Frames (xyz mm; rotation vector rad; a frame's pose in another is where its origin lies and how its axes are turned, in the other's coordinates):
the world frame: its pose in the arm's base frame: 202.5 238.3 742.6 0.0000 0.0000 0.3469
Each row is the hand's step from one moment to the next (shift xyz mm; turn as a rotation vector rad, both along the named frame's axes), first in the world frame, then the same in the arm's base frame.
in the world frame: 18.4 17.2 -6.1 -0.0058 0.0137 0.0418
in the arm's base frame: 11.5 22.4 -6.1 -0.0101 0.0109 0.0418
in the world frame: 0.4 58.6 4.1 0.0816 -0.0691 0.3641
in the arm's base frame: -19.5 55.2 4.1 0.1002 -0.0372 0.3641
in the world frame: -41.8 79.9 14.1 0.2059 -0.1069 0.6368
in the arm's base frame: -66.5 60.9 14.1 0.2300 -0.0305 0.6368
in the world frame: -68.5 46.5 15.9 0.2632 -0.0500 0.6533
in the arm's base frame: -80.2 20.4 15.9 0.2645 0.0425 0.6533
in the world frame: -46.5 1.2 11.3 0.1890 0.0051 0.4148
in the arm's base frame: -44.1 -14.7 11.3 0.1760 0.0691 0.4148
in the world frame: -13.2 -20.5 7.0 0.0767 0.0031 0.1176
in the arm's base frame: -5.4 -23.8 7.0 0.0711 0.0290 0.1176
